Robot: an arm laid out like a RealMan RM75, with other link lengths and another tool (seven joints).
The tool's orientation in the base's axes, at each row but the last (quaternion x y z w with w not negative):
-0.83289 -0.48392 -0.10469 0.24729
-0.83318 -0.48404 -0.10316 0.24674
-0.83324 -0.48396 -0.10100 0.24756
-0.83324 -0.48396 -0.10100 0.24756
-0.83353 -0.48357 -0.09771 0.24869
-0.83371 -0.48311 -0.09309 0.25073
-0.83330 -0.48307 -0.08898 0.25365
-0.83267 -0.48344 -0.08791 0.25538
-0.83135 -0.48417 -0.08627 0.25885
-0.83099 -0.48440 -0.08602 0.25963
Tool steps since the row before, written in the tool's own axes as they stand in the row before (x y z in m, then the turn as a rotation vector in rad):
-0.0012 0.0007 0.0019 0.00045 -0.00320 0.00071
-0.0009 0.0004 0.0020 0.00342 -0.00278 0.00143
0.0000 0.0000 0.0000 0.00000 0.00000 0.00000
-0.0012 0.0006 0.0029 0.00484 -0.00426 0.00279
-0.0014 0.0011 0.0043 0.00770 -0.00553 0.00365
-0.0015 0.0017 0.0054 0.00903 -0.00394 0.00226
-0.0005 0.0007 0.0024 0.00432 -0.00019 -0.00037
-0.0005 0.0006 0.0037 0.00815 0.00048 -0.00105
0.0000 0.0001 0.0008 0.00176 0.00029 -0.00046
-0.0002 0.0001 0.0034 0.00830 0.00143 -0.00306
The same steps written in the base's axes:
-0.0001 -0.0002 -0.0023 -0.00256 0.00201 0.00057
-0.0003 0.0002 -0.0022 -0.00073 0.00445 0.00104
0.0000 0.0000 0.0000 0.00000 0.00000 0.00000
-0.0003 0.0003 -0.0032 -0.00137 0.00683 0.00092
-0.0001 0.0007 -0.0046 -0.00106 0.00995 0.00175
0.0002 0.0009 -0.0058 0.00110 0.00961 0.00295
0.0001 0.0006 -0.0025 0.00211 0.00317 0.00208
-0.0001 0.0013 -0.0036 0.00473 0.00547 0.00394
0.0000 0.0004 -0.0007 0.00120 0.00099 0.00098
-0.0004 0.0016 -0.0030 0.00583 0.00417 0.00538

